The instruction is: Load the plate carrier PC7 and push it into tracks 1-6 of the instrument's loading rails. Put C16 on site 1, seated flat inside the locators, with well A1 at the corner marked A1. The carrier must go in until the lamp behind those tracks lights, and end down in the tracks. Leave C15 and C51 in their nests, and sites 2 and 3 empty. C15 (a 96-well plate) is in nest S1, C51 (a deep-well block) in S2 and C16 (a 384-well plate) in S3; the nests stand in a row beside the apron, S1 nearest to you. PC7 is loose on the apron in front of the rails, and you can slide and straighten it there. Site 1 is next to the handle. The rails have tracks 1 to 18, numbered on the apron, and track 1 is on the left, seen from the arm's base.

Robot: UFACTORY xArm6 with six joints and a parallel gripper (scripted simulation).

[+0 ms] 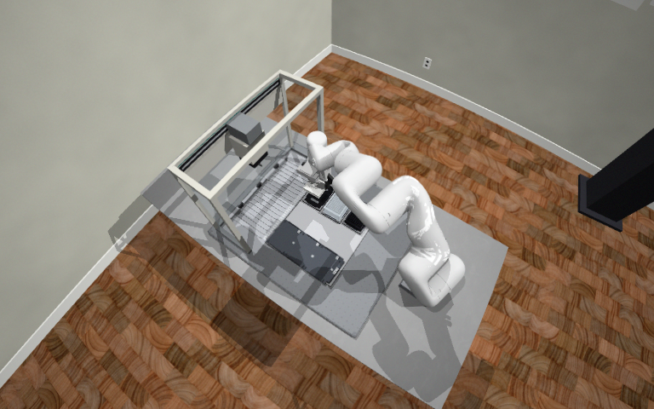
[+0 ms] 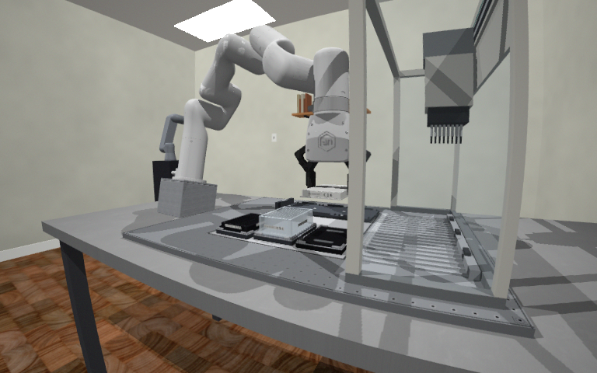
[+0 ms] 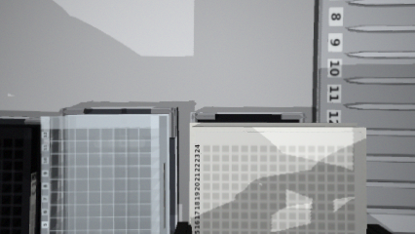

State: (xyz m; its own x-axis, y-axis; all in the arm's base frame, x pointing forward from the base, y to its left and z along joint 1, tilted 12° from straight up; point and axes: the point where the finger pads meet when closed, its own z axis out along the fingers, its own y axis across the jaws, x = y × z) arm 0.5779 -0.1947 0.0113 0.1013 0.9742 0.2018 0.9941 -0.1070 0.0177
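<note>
The dark carrier PC7 lies 7 cm behind my hand, 28 cm to the left of it and 11 cm below it. The rest, counted from my hand: clear deep-well block C51: 11 cm behind, 2 cm to the left, 9 cm below; white 384-well plate C16: 1 cm below; nest S3: 12 cm below.
</note>
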